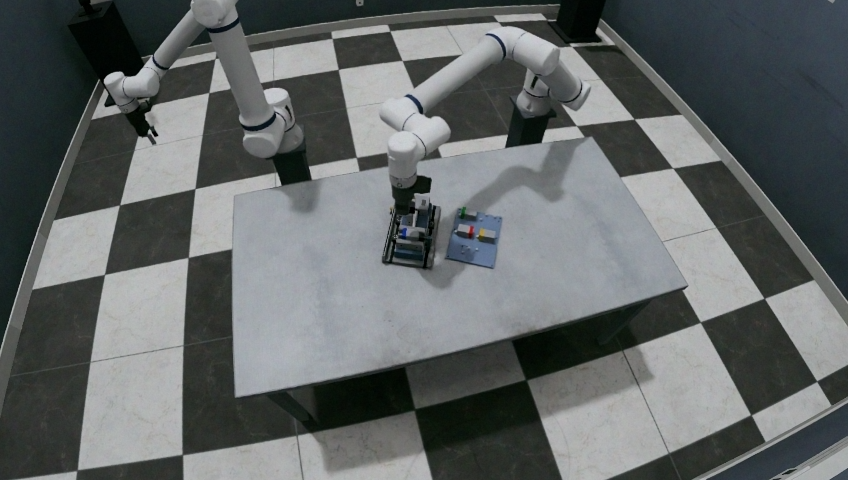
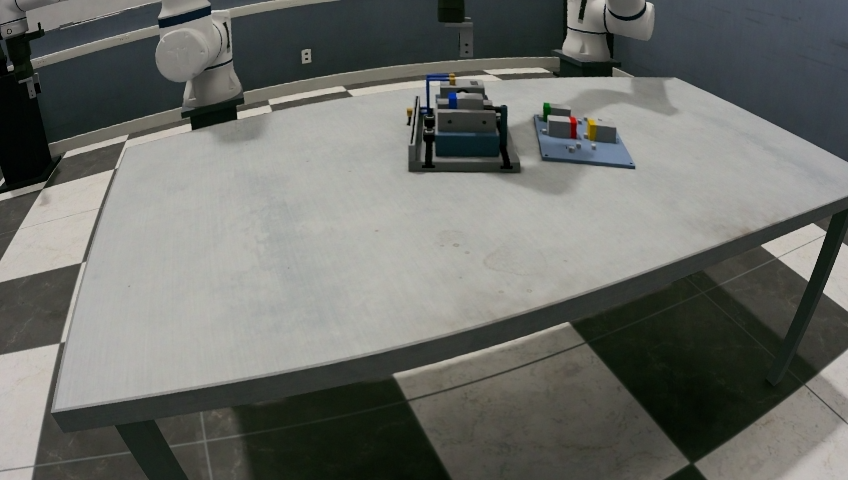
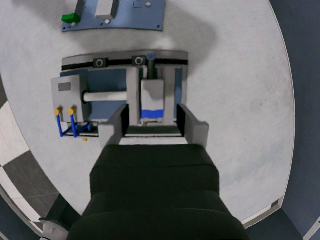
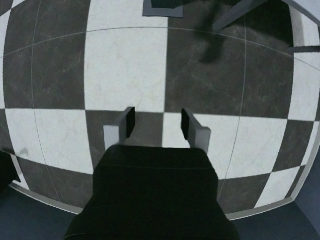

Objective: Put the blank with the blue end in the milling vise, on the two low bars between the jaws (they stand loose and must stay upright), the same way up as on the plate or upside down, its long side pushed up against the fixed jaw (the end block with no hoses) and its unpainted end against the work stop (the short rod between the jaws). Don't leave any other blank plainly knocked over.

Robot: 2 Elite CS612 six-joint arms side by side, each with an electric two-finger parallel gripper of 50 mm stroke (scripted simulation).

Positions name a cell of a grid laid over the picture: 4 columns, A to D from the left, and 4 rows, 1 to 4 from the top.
Labels:
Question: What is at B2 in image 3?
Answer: A blue-ended blank.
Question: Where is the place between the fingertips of my right gripper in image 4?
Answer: At B2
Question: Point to a hose block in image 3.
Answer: At A2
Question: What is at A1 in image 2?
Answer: My right gripper.

